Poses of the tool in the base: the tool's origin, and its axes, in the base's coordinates. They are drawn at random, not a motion.
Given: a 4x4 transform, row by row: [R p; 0 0 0 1], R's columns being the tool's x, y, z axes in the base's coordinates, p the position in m. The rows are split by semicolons.
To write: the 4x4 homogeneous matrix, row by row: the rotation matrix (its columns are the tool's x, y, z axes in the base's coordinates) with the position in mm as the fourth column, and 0 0 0 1 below. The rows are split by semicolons. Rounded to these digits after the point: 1 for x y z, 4 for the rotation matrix.
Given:
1: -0.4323 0.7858 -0.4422 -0.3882; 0.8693 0.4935 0.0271 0.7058; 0.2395 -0.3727 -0.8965 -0.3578; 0 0 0 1
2: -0.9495 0.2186 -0.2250 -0.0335; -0.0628 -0.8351 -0.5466 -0.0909; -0.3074 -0.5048 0.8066 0.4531; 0 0 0 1
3: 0.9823 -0.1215 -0.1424 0.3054; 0.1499 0.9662 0.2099 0.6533; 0.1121 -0.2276 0.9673 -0.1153; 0 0 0 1
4: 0.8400 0.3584 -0.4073 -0.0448; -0.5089 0.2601 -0.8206 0.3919; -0.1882 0.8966 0.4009 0.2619; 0 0 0 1
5: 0.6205 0.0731 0.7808 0.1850; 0.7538 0.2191 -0.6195 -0.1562; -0.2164 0.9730 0.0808 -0.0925; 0 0 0 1
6: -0.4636 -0.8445 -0.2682 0.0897; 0.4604 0.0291 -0.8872 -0.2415; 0.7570 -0.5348 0.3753 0.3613; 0 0 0 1
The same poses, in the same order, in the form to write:
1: -0.4323 0.7858 -0.4422 -388.2; 0.8693 0.4935 0.0271 705.8; 0.2395 -0.3727 -0.8965 -357.8; 0 0 0 1
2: -0.9495 0.2186 -0.2250 -33.5; -0.0628 -0.8351 -0.5466 -90.9; -0.3074 -0.5048 0.8066 453.1; 0 0 0 1
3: 0.9823 -0.1215 -0.1424 305.4; 0.1499 0.9662 0.2099 653.3; 0.1121 -0.2276 0.9673 -115.3; 0 0 0 1
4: 0.8400 0.3584 -0.4073 -44.8; -0.5089 0.2601 -0.8206 391.9; -0.1882 0.8966 0.4009 261.9; 0 0 0 1
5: 0.6205 0.0731 0.7808 185.0; 0.7538 0.2191 -0.6195 -156.2; -0.2164 0.9730 0.0808 -92.5; 0 0 0 1
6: -0.4636 -0.8445 -0.2682 89.7; 0.4604 0.0291 -0.8872 -241.5; 0.7570 -0.5348 0.3753 361.3; 0 0 0 1
